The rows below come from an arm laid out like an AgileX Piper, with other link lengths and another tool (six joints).
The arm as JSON. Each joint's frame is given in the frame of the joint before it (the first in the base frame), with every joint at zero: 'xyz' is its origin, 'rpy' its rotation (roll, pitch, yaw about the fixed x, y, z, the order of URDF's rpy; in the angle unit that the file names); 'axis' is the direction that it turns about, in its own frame. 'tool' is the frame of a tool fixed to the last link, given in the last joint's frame.
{
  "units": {
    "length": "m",
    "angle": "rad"
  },
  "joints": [
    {
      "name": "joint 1",
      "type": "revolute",
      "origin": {
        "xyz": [
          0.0,
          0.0,
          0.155
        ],
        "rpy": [
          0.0,
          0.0,
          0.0
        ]
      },
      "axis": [
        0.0,
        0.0,
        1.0
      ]
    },
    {
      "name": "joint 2",
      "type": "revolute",
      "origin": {
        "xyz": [
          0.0,
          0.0,
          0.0
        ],
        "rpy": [
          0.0,
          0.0,
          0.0
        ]
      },
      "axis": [
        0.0,
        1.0,
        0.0
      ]
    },
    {
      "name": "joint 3",
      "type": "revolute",
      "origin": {
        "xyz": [
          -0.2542,
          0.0,
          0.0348
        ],
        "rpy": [
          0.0,
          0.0,
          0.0
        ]
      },
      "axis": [
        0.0,
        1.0,
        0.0
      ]
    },
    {
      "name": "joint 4",
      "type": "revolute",
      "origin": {
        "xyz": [
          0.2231,
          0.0,
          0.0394
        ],
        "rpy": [
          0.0,
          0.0,
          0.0
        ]
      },
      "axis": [
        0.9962,
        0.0,
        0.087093
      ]
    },
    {
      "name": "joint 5",
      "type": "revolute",
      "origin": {
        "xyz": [
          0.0,
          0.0,
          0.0
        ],
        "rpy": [
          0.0,
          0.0,
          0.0
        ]
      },
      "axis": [
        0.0,
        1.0,
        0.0
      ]
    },
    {
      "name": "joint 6",
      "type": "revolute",
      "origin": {
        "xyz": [
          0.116,
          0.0,
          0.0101
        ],
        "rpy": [
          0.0,
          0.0,
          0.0
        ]
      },
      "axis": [
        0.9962,
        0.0,
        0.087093
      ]
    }
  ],
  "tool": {
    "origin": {
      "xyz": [
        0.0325,
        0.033,
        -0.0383
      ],
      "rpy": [
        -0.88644,
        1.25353,
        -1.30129
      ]
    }
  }
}
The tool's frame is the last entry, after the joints.
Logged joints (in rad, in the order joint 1, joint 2, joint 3, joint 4, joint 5, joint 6), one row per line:
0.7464, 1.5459, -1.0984, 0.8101, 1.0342, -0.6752
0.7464, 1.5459, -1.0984, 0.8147, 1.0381, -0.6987
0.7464, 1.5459, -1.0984, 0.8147, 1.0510, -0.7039
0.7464, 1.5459, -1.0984, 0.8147, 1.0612, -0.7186
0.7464, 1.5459, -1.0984, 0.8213, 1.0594, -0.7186
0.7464, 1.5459, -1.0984, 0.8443, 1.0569, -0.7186
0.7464, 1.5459, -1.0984, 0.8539, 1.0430, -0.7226
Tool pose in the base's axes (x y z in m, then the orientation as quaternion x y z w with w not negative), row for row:
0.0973, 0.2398, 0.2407, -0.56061, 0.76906, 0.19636, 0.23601
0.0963, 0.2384, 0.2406, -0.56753, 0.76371, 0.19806, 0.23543
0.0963, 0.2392, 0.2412, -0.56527, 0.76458, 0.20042, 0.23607
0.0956, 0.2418, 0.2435, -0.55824, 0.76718, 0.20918, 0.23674
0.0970, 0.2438, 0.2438, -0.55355, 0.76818, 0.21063, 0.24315
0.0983, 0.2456, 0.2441, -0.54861, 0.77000, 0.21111, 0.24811
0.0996, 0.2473, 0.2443, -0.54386, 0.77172, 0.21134, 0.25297
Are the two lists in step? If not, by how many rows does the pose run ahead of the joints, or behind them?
The pose runs 2 rows ahead of the joints: the pose in row i belongs to the joints in row i + 2.
